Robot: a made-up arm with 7 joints. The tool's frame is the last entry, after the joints.
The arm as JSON. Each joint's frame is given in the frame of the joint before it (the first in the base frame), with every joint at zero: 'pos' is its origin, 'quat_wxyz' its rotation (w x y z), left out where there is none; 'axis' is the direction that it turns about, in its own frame. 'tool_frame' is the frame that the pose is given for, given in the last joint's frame.
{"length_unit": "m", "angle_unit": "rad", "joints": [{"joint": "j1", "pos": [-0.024, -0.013, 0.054], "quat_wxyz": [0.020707, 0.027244, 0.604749, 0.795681], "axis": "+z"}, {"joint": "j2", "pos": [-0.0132, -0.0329, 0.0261], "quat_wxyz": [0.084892, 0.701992, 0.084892, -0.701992], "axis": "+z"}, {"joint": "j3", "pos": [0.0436, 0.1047, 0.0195], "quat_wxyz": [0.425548, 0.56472, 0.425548, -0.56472], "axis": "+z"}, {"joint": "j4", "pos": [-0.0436, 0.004, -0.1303], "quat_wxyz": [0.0, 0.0, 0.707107, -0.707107], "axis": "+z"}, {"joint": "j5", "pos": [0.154, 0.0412, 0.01], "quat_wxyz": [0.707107, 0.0, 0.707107, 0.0], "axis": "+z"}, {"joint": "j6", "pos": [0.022, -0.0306, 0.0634], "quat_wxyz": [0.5, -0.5, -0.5, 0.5], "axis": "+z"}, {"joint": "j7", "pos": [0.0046, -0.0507, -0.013], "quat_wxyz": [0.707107, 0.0, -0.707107, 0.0], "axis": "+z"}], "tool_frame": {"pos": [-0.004, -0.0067, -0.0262], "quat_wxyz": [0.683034, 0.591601, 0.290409, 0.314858]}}
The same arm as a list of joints. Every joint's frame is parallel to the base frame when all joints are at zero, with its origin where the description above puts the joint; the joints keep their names.
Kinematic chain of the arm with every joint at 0, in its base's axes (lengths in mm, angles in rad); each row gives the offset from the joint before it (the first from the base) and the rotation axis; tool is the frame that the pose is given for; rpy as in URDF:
j1: xyz -24.0 -13.0 54.0 axis 0.068403 0.961235 0.26711
j2: xyz 15.0 33.0 -25.0 axis 0.968889 -0.0002 -0.247497
j3: xyz -9.0 -13.0 -114.0 axis 0.247497 -0.0001 0.968889
j4: xyz 10.0 -4.0 -137.0 axis 0.0002 1 0
j5: xyz 139.0 10.0 -78.0 axis 0.968889 -0.0002 -0.247497
j6: xyz 69.0 -22.0 14.0 axis 0.0002 1 0
j7: xyz 48.0 -13.0 -17.0 axis 0.247497 -0.0001 0.968889
tool: xyz 0.0 -4.0 -27.0 rpy 1.5987 -0.1688 2.4440

